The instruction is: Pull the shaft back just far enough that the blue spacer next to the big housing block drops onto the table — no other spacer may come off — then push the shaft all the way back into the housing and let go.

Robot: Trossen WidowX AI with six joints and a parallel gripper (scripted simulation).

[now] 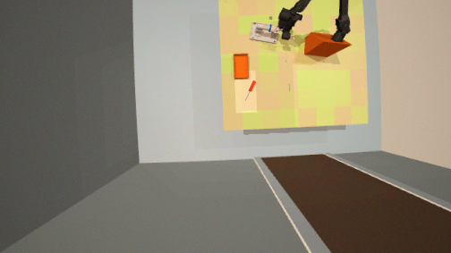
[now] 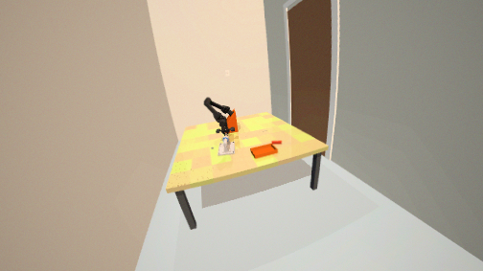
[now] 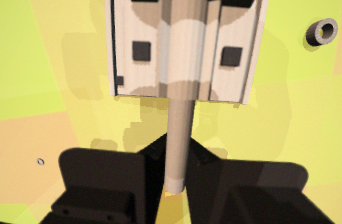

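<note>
My gripper tip is 120 mm short of the blue spacer, 30 mm below it and 10 mm to the left of it. The rest, counted from my gripper tip: grey piece (150 mm to the right, 90 mm ahead, 40 mm below); orange tray (330 mm ahead, 290 mm to the left, 40 mm below); fixture (150 mm ahead, 10 mm to the right).
</note>
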